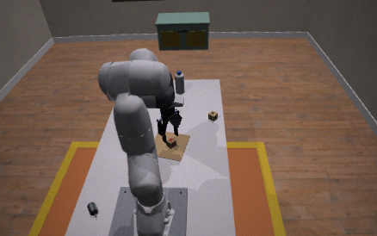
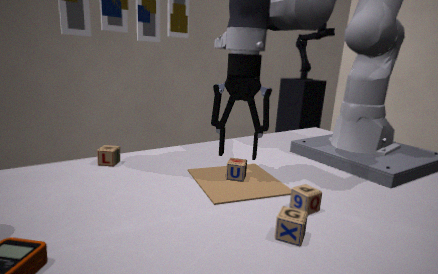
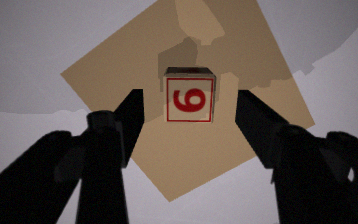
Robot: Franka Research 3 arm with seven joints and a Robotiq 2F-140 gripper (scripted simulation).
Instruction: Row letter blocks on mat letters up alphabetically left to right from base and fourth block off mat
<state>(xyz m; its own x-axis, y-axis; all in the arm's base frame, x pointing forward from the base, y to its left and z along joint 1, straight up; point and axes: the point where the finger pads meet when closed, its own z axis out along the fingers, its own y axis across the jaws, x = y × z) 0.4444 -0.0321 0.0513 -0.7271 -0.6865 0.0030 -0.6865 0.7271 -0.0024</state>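
The block is 6 cm below my hand. Also, from my hand: tan mat (1 cm to the left, 9 cm below); then small dark object (44 cm behind, 32 cm to the left, 7 cm below); then grey can (53 cm ahead, 1 cm to the right, 1 cm below).
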